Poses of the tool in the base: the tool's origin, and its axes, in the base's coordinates. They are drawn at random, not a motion.
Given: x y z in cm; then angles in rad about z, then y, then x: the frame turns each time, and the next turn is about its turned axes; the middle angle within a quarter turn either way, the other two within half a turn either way.
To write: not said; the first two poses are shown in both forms.
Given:
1: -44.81 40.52 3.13 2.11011 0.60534 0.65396
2: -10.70 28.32 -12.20 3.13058 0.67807 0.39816
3: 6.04 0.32 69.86 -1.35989 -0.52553 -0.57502
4: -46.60 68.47 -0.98 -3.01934 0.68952 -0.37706
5: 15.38 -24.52 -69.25 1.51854 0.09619 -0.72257
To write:
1: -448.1 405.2 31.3; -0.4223 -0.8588 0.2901; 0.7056 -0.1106 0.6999; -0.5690 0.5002 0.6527
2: -107.0 283.2 -122.0; -0.7787 -0.2534 -0.5739; 0.0086 -0.9190 0.3941; -0.6273 0.3020 0.7179
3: 60.4 3.2 698.6; 0.1811 0.8777 0.4437; -0.8459 -0.0911 0.5255; 0.5017 -0.4705 0.7259
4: -466.0 684.7 -9.8; -0.7658 0.3459 -0.5422; -0.0941 -0.8942 -0.4376; -0.6362 -0.2841 0.7174
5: 153.8 -245.2 -692.5; 0.0520 -0.7524 -0.6566; 0.9940 -0.0242 0.1065; -0.0960 -0.6583 0.7466
